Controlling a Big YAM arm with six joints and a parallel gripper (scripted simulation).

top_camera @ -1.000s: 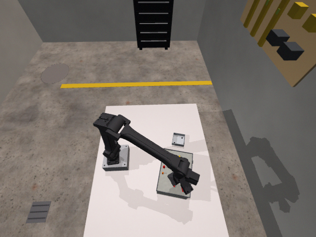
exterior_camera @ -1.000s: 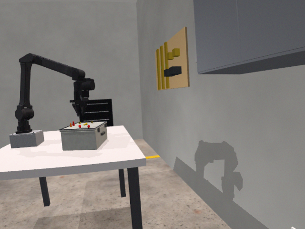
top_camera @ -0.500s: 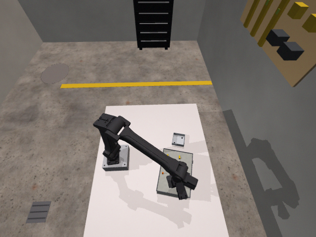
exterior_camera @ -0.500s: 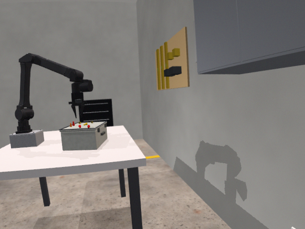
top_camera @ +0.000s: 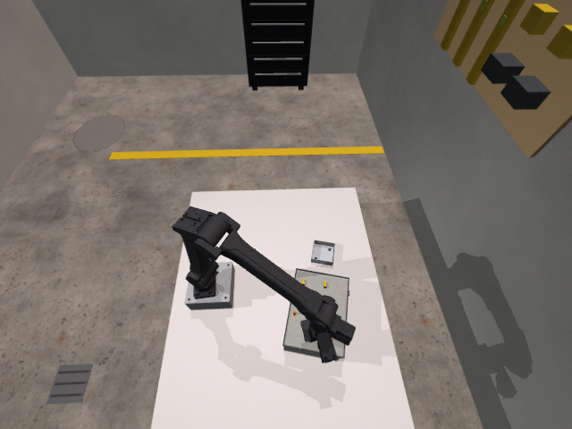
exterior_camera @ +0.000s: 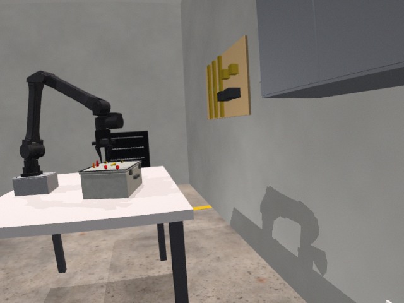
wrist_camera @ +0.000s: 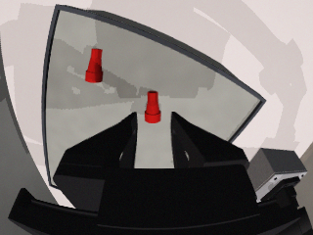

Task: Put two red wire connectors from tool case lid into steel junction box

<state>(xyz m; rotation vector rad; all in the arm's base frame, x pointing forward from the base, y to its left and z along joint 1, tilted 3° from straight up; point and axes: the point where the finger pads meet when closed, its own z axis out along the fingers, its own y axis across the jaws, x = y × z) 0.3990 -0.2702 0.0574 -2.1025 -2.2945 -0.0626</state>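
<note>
Now: the orange connector 90 mm to the left of my hand, 60 mm behind it and 30 mm below it. The rest, counted from my hand: grey tool case 90 mm to the left, 70 mm below, 40 mm ahead.
</note>
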